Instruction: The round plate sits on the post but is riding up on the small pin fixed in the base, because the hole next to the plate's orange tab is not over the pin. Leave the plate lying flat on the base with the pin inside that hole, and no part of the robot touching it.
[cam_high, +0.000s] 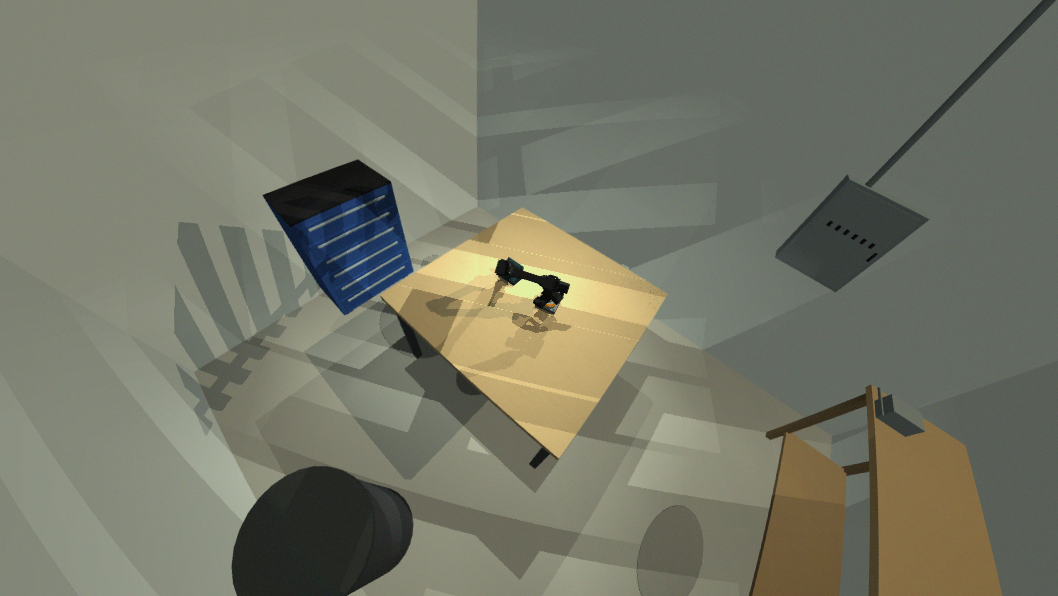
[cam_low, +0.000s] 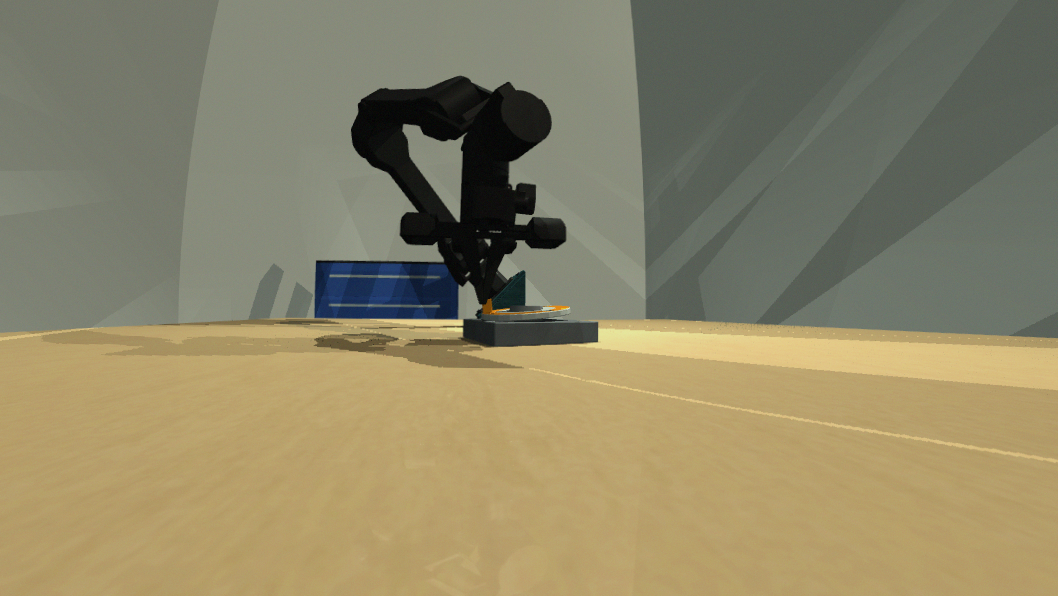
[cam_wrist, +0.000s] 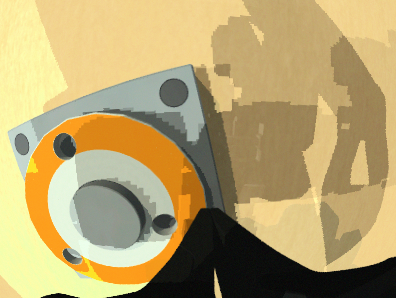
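Right now the round plate is 3 cm to the left of my gripper tip and 1 cm behind it. Also, from my gripper tip: base (5 cm to the left, 2 cm below).
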